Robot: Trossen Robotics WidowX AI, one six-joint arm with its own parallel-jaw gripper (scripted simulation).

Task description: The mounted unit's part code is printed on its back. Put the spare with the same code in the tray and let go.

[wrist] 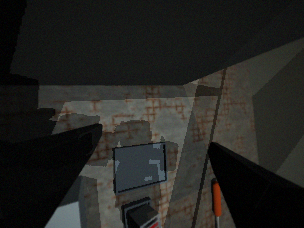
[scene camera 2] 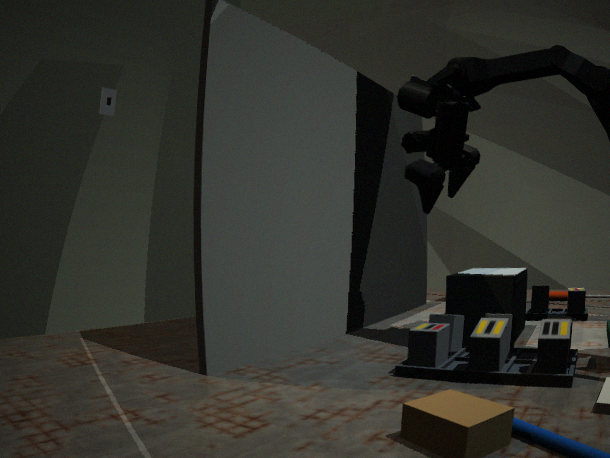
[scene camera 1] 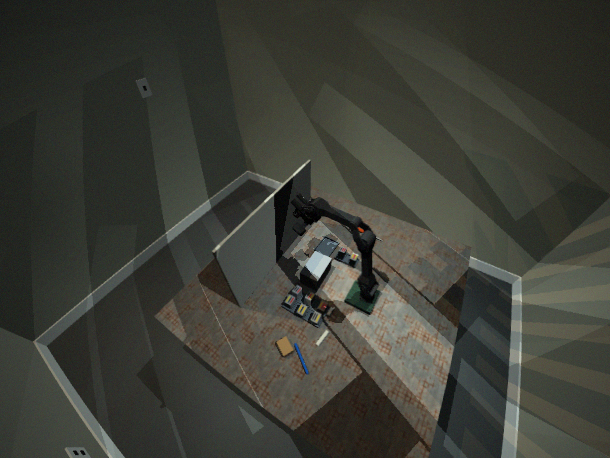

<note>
My gripper is open, holding nothing. I also see a flat tray, a grey mounted unit and a tall grey panel.
My gripper also shows in the wrist view.
</note>
